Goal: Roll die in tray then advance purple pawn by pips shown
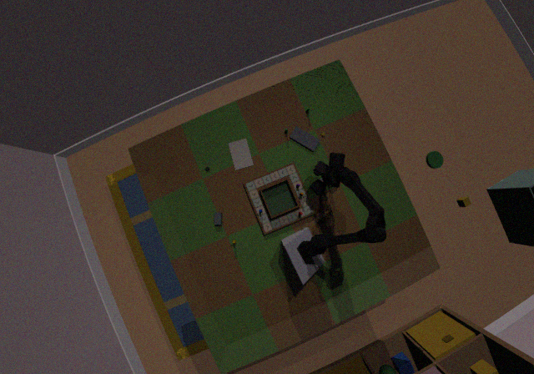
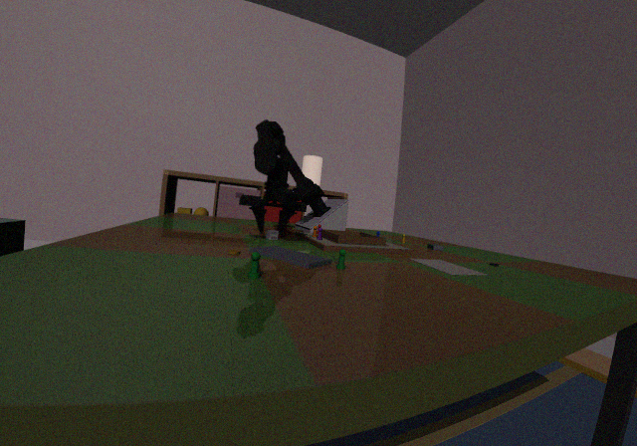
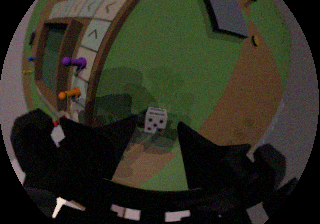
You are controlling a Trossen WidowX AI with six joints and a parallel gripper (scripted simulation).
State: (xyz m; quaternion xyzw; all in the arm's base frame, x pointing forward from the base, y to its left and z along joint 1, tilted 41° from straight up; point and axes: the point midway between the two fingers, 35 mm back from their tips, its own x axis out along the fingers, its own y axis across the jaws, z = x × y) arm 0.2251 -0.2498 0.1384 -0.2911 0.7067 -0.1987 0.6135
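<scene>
Right now the purple pawn is 4 cm ahead of my gripper tip, 13 cm to the left of it and 1 cm above it. Round my gripper tip: green tray: 4 cm ahead, 25 cm to the left, 1 cm below; white die: right at my gripper tip; grey slab: 24 cm ahead, 3 cm to the right, 1 cm below.
</scene>
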